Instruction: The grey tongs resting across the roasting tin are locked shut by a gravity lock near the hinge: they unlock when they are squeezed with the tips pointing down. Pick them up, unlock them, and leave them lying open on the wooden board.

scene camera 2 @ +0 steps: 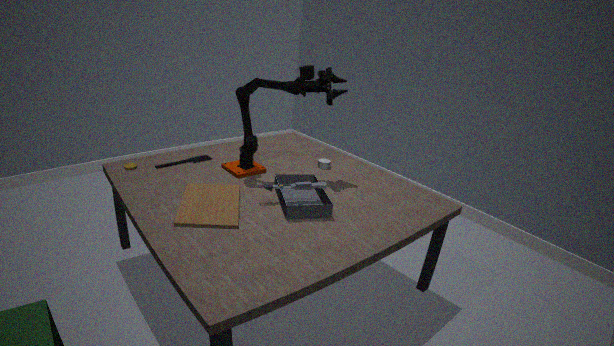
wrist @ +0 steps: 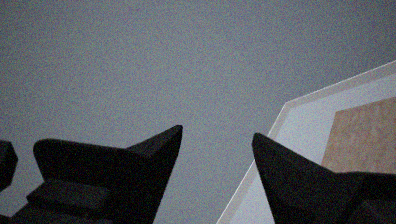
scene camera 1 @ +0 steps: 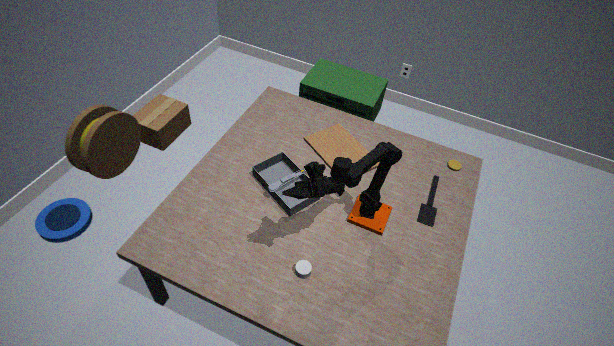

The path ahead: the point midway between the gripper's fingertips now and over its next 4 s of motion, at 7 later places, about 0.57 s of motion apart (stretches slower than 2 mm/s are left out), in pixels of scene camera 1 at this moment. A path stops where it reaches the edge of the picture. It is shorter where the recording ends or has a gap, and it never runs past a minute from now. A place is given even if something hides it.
My gripper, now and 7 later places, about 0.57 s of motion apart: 285,192; 268,182; 297,173; 299,173; 297,172; 295,173; 294,175; 295,169
